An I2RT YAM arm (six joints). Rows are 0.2 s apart.
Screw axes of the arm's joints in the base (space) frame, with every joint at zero. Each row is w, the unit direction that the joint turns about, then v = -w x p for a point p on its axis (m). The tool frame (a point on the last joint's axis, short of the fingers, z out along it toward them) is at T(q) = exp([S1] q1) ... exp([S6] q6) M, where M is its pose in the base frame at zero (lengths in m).
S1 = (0, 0, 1, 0, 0, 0)
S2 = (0, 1, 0, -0.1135, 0, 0.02)
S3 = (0, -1, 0, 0.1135, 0, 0.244)
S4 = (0, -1, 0, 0.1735, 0, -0.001)
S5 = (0, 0, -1, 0, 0.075, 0)
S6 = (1, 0, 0, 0, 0.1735, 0)
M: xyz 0.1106 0 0.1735 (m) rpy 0 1.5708 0 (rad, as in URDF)
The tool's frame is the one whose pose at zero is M.
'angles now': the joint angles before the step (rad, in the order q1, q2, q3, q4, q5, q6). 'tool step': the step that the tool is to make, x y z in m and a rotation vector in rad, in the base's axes. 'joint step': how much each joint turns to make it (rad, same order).
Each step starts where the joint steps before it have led.
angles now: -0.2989 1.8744 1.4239 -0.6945 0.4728 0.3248
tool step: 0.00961 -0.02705 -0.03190 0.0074 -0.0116 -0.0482
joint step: -0.0576 0.0961 0.0000 0.1068 -0.0137 -0.0045
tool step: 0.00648 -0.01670 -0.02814 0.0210 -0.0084 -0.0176
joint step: -0.0339 0.0797 0.0000 0.0824 -0.0274 -0.0058
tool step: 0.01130 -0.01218 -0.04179 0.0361 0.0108 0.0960
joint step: -0.0218 0.1145 0.0000 0.1294 -0.0771 -0.1014
